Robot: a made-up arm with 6 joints. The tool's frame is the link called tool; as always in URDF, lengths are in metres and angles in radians. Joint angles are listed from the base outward. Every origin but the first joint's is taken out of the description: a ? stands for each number. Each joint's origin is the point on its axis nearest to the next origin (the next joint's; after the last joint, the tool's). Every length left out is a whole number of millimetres.
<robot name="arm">
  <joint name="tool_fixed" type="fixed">
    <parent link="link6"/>
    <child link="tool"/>
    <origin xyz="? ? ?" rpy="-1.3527 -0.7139 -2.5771"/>
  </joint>
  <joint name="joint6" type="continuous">
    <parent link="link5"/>
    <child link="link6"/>
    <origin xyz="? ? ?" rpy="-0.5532 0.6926 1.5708"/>
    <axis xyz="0 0 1"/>
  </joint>
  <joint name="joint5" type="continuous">
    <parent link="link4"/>
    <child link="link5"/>
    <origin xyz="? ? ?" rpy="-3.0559 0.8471 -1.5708"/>
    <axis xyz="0 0 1"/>
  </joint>
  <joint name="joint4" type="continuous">
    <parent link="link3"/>
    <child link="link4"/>
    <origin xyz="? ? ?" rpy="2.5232 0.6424 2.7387"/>
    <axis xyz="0 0 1"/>
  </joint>
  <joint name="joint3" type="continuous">
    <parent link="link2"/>
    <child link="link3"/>
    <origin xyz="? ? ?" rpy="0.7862 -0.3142 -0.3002"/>
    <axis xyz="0 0 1"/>
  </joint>
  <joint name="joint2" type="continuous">
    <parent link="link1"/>
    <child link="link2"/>
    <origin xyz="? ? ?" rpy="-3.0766 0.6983 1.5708"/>
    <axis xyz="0 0 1"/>
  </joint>
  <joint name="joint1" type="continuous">
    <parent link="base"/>
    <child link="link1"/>
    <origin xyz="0.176 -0.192 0.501" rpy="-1.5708 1.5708 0"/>
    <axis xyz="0 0 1"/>
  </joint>
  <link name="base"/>
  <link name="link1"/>
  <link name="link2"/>
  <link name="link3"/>
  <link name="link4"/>
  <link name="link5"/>
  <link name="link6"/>
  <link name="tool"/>
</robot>
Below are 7 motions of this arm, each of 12 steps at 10 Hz.
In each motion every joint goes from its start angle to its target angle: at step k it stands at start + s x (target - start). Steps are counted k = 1, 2, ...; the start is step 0. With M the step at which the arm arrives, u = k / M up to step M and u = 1 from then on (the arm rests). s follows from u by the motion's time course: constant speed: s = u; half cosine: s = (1 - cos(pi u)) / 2; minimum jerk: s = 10 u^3 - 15 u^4 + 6 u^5.
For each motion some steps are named. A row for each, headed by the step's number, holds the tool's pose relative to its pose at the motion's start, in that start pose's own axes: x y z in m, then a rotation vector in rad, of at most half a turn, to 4 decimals.
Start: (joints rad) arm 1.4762 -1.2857 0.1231 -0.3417 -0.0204 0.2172
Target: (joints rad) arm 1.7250 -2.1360 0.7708 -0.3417 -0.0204 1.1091
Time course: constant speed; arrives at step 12
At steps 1, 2, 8, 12:
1: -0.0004 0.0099 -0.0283 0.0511 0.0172 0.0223
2: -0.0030 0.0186 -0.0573 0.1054 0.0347 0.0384
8: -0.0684 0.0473 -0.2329 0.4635 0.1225 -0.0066
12: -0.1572 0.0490 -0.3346 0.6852 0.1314 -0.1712

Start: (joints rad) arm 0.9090 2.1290 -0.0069 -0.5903 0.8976 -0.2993
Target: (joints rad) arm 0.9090 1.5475 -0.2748 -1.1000 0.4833 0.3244
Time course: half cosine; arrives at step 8
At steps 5, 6, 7, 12:
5: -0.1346 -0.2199 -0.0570 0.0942 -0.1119 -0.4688
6: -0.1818 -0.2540 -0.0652 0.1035 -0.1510 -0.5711
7: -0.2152 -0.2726 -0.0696 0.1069 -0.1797 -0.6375
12: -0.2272 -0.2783 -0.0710 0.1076 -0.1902 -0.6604

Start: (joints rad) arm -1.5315 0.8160 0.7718 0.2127 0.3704 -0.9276
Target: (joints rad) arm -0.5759 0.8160 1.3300 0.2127 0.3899 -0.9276
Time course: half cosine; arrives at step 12
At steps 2, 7, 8, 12:
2: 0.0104 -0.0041 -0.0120 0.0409 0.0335 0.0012
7: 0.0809 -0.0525 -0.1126 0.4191 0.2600 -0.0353
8: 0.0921 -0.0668 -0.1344 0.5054 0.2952 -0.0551
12: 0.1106 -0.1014 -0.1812 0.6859 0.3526 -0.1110

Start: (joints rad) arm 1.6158 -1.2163 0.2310 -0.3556 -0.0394 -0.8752
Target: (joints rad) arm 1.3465 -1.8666 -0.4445 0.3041 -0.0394 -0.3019
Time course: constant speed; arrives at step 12
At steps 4, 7, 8, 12:
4: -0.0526 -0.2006 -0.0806 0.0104 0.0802 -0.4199
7: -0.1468 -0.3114 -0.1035 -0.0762 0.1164 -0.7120
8: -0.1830 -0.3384 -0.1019 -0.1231 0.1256 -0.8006
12: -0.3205 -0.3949 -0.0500 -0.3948 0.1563 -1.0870

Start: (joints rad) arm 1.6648 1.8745 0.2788 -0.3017 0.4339 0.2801
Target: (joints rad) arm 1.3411 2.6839 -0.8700 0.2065 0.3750 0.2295
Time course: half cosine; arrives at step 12
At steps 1, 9, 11, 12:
1: 0.0006 -0.0015 0.0109 -0.0125 -0.0163 0.0038
9: -0.1777 -0.1380 0.4451 -0.3998 -0.8228 -0.1470
11: -0.2285 -0.1773 0.4731 -0.4271 -0.9171 -0.2323
12: -0.2352 -0.1827 0.4757 -0.4303 -0.9283 -0.2446

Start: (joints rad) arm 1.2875 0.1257 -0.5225 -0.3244 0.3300 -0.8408
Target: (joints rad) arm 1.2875 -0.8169 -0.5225 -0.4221 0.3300 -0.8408
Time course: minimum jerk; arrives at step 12
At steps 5, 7, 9, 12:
5: 0.0089 -0.0260 -0.0675 -0.1778 0.2344 -0.1272
7: -0.0006 -0.0616 -0.1243 -0.3279 0.4446 -0.2445
9: -0.0204 -0.0960 -0.1635 -0.4420 0.6124 -0.3413
12: -0.0321 -0.1117 -0.1779 -0.4894 0.6840 -0.3837

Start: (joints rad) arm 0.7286 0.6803 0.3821 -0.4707 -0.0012 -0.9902
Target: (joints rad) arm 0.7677 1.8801 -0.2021 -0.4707 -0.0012 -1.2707
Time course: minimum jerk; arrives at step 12
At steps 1, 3, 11, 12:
1: -0.0012 -0.0012 0.0011 -0.0002 -0.0029 -0.0022
3: -0.0256 -0.0251 0.0203 -0.0001 -0.0593 -0.0450
11: -0.2486 -0.2397 0.0487 0.2419 -0.5033 -0.3518
12: -0.2496 -0.2408 0.0481 0.2442 -0.5055 -0.3527

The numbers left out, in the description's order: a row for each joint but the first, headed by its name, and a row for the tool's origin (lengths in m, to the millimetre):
tool: 0.011 -0.071 0
joint6: -0.227 0.036 0
joint5: 0.042 0.313 0
joint4: -0.267 -0.067 0
joint3: 0.004 -0.254 0
joint2: 0.025 -0.06 0

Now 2 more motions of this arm.
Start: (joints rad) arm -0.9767 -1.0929 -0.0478 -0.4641 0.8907 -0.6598
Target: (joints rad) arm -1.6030 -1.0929 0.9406 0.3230 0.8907 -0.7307
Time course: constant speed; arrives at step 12
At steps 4, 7, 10, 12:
4: -0.0577 0.1574 0.1388 -0.1012 -0.3045 0.2491
7: -0.1637 0.2585 0.2262 -0.1601 -0.5605 0.4222
10: -0.3114 0.3309 0.2820 -0.1993 -0.8306 0.5866
12: -0.4238 0.3586 0.2964 -0.2128 -1.0139 0.6933

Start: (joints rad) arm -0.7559 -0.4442 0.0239 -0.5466 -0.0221 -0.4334
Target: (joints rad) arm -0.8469 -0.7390 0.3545 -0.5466 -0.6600 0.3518
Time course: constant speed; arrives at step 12
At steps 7, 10, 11, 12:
7: -0.0182 0.0296 0.0663 -0.0596 -0.3065 0.1227
10: -0.0262 0.0480 0.0947 -0.0749 -0.4310 0.2111
11: -0.0288 0.0547 0.1040 -0.0782 -0.4709 0.2448
12: -0.0314 0.0617 0.1132 -0.0805 -0.5098 0.2806

